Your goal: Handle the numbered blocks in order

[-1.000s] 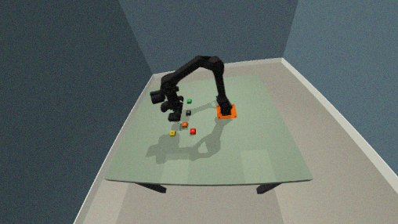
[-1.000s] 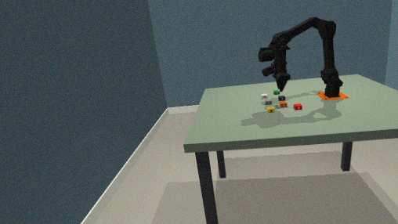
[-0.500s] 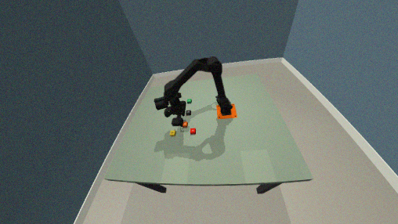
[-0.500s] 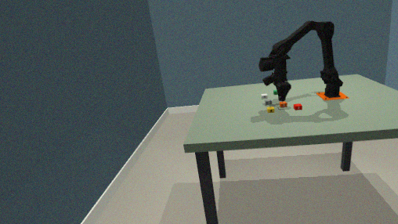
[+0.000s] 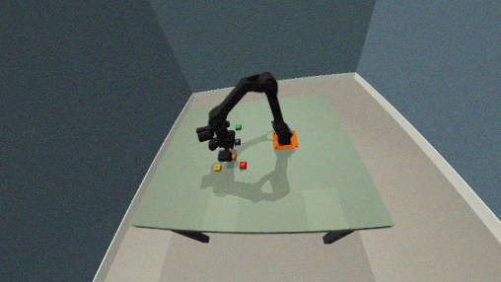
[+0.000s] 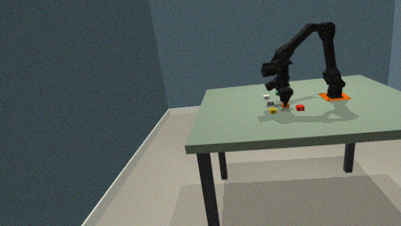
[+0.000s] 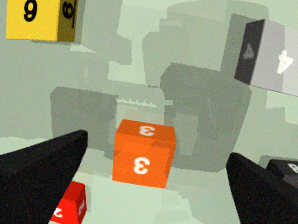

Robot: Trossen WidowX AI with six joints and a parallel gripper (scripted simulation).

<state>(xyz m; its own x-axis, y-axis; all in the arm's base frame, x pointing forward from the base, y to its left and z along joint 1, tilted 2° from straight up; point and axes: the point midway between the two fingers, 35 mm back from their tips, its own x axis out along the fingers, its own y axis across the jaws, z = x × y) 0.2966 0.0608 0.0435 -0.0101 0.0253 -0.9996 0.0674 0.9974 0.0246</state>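
Right now the orange block is 10 mm to the left of my gripper tip, 10 mm below it and 10 mm behind it. From my gripper tip the other things lie so: yellow block 70 mm to the left, 70 mm ahead, 10 mm below; red block 70 mm to the left, 60 mm behind, 10 mm below; grey block 60 mm to the right, 60 mm ahead, 10 mm below.
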